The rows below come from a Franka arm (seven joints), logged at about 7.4 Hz.
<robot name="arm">
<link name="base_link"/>
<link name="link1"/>
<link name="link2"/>
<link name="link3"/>
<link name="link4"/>
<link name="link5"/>
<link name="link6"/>
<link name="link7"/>
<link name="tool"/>
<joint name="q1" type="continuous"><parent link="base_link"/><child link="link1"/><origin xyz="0 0 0.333"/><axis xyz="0 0 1"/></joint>
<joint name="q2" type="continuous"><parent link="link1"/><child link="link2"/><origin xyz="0 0 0"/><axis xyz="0 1 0"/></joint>
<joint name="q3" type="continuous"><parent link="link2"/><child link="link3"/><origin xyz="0 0 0.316"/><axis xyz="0 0 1"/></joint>
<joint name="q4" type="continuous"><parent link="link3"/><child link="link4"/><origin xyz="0.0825 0 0"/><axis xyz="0 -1 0"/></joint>
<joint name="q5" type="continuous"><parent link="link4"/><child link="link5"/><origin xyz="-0.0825 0 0.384"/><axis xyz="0 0 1"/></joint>
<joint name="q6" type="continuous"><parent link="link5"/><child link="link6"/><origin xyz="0 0 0"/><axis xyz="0 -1 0"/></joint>
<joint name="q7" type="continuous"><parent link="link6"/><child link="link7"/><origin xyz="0.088 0 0"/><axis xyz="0 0 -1"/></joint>
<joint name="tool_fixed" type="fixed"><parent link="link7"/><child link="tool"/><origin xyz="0 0 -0.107" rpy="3.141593 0 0"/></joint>
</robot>
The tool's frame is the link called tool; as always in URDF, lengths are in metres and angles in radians. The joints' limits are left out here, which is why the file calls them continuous.
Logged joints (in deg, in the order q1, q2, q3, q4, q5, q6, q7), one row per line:
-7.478 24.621 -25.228 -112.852 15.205 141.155 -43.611
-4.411 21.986 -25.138 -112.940 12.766 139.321 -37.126
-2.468 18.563 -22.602 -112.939 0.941 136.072 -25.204
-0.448 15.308 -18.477 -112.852 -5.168 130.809 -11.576
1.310 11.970 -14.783 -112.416 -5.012 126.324 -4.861
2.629 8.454 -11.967 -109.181 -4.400 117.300 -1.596
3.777 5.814 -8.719 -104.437 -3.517 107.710 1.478
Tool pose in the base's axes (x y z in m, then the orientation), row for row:
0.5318 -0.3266 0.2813 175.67 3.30 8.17
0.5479 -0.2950 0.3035 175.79 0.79 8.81
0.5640 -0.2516 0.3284 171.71 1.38 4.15
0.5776 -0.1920 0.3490 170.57 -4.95 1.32
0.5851 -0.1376 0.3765 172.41 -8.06 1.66
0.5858 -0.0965 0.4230 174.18 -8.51 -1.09
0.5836 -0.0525 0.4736 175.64 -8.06 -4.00
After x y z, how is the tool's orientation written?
As a rotation vector, in degrees.
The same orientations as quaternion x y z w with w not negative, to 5 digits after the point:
0.99810 0.01875 0.04642 0.03585
0.99813 0.00449 0.05002 0.03479
0.99710 0.00801 0.02410 0.07180
0.99622 -0.02891 0.00771 0.08153
0.99678 -0.04660 0.00960 0.06448
0.99759 -0.04874 -0.00624 0.04893
0.99804 -0.04580 -0.02273 0.03603

